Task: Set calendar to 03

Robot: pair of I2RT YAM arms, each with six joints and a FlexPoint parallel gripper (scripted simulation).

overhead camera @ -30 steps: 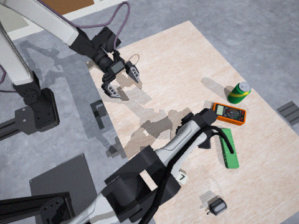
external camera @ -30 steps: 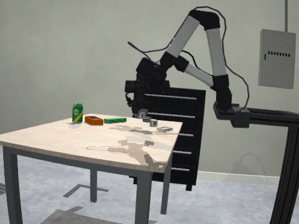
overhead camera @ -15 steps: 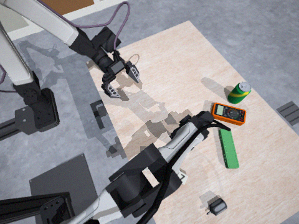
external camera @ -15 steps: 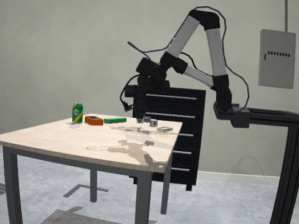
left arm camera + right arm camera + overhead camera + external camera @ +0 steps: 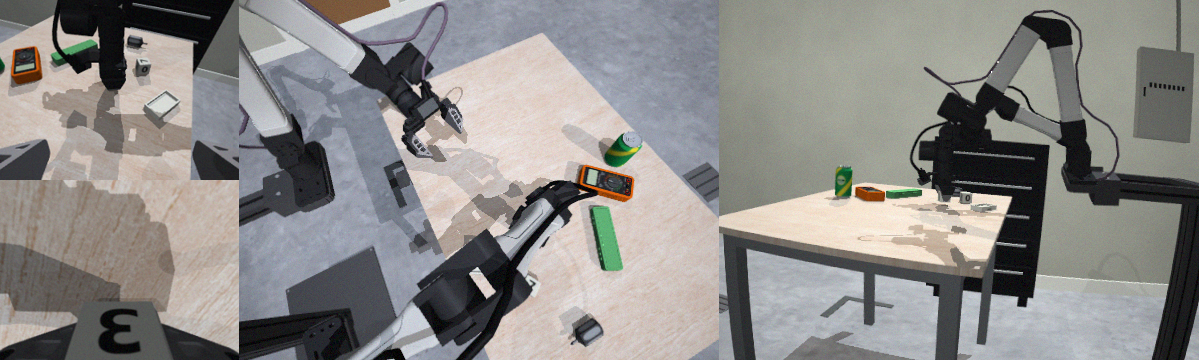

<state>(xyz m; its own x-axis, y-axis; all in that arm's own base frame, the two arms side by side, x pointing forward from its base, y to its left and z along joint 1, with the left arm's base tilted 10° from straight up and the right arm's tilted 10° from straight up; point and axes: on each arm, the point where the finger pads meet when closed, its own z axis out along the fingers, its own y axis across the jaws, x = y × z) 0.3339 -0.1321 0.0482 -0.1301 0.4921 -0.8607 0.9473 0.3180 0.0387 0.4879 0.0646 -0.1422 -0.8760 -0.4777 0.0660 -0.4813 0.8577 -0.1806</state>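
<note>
Right now the white tray is 160 mm behind my right hand and 20 mm below it. The rest, counted from my right hand: black plug adapter (20 mm ahead, 270 mm to the right, 10 mm below); green bar (200 mm ahead, 90 mm to the right, 10 mm below).
</note>
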